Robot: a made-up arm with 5 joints. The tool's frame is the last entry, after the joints.
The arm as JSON. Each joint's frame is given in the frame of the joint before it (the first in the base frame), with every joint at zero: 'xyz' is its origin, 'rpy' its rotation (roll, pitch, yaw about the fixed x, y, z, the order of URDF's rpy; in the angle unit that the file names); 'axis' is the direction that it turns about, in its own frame. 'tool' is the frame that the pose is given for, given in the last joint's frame.
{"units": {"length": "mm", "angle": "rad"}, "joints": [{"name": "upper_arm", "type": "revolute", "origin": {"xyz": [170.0, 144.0, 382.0], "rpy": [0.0, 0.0, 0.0]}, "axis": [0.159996, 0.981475, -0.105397]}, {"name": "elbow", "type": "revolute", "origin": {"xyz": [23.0, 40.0, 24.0], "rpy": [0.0, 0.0, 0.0]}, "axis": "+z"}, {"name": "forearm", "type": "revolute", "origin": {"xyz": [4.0, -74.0, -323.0], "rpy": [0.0, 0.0, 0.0]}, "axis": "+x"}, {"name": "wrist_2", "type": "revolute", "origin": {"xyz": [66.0, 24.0, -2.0], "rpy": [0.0, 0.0, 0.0]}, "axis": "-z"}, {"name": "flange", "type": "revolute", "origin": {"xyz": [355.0, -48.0, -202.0], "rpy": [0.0, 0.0, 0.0]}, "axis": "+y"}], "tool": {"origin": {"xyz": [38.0, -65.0, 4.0], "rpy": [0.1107, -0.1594, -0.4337]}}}
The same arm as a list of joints. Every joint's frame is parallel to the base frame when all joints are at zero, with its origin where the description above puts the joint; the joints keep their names.
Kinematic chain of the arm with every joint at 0, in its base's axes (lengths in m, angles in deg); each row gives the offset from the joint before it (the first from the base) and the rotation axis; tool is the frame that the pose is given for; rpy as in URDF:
upper_arm: xyz 0.17 0.144 0.382 axis 0.159996 0.981475 -0.105397
elbow: xyz 0.023 0.04 0.024 axis +z
forearm: xyz 0.004 -0.074 -0.323 axis +x
wrist_2: xyz 0.066 0.024 -0.002 axis -z
flange: xyz 0.355 -0.048 -0.202 axis +y
tool: xyz 0.038 -0.065 0.004 rpy 6.34 -9.13 -24.85

